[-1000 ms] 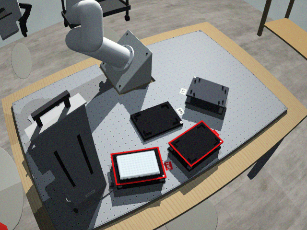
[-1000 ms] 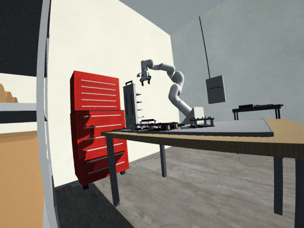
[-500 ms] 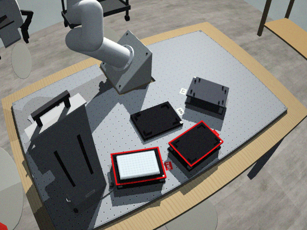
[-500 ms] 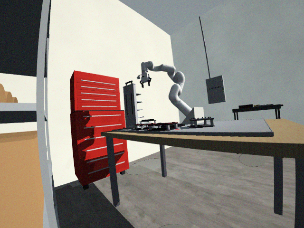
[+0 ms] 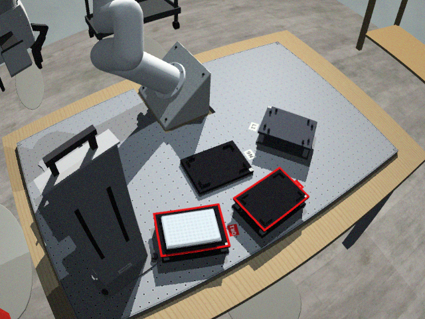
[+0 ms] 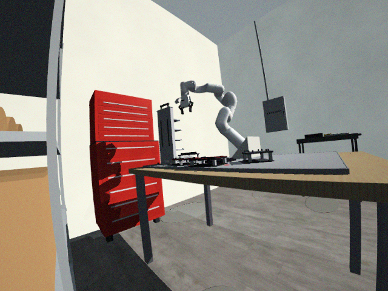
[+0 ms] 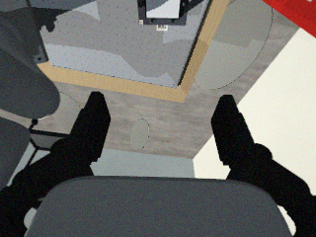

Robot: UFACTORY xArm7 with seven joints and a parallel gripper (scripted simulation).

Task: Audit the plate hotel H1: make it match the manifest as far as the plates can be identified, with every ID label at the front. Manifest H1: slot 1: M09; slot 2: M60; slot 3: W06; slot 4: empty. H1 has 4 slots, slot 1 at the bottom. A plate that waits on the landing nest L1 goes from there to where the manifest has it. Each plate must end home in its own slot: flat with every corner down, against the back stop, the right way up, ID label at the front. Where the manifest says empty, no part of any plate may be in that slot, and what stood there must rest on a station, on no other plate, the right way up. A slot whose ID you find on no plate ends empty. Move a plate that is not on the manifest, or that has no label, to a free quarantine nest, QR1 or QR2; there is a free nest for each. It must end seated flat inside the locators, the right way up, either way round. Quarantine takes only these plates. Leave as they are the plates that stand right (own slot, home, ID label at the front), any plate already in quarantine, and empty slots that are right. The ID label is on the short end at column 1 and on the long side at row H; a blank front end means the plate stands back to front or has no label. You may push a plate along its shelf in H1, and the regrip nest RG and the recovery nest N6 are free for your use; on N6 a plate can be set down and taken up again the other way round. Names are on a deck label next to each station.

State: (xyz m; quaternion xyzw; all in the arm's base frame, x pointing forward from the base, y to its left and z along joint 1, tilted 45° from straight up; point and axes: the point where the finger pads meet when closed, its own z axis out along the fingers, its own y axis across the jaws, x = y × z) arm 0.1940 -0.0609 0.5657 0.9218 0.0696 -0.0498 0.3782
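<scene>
My gripper is now 1 cm short of the dark-framed plate and 37 cm above it. From my hand the other things lie so: handle: 27 cm ahead, 4 cm to the left, 1 cm above; plate hotel H1: 27 cm ahead, 4 cm to the left, 23 cm below; white well plate: 28 cm ahead, 24 cm to the left, 39 cm below.
</scene>
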